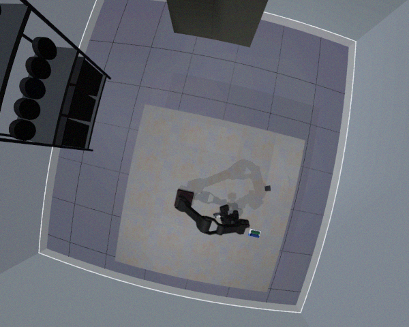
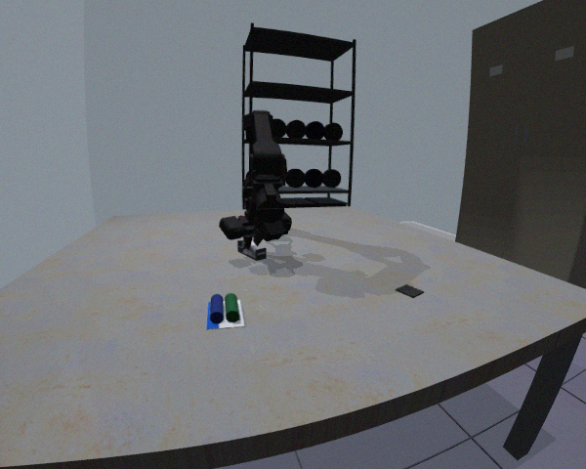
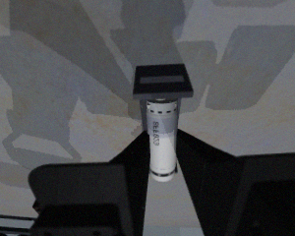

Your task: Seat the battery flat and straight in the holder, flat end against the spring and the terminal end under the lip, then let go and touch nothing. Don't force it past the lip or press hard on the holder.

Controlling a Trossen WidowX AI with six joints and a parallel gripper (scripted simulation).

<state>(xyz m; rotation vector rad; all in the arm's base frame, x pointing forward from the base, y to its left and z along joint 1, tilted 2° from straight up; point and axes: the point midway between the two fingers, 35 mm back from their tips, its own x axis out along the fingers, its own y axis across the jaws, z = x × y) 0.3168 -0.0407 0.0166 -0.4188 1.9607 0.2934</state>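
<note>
My gripper tip is 10 mm below the white battery. Also, from my gripper tip: dark flat square 310 mm ahead, 280 mm to the left, 20 mm below.
</note>
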